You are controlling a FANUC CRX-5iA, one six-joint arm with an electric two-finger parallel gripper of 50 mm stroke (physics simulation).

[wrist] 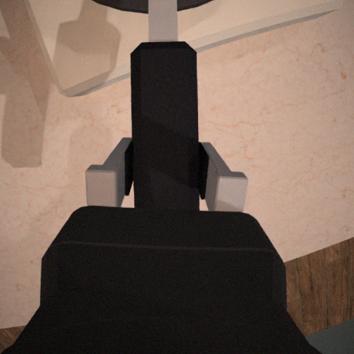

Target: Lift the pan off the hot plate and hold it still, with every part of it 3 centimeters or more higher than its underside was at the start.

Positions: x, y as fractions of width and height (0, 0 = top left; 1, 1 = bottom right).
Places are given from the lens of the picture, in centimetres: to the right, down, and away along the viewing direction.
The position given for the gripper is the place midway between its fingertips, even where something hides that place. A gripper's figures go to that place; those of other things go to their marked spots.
gripper (0.47, 0.44): 0, -1, 16
pale hot plate (0.24, 0.15): -7, -9, 19
pan (0.46, 0.34): 0, -3, 14
The marked spots on the pan and the pale hot plate are 10 cm apart.
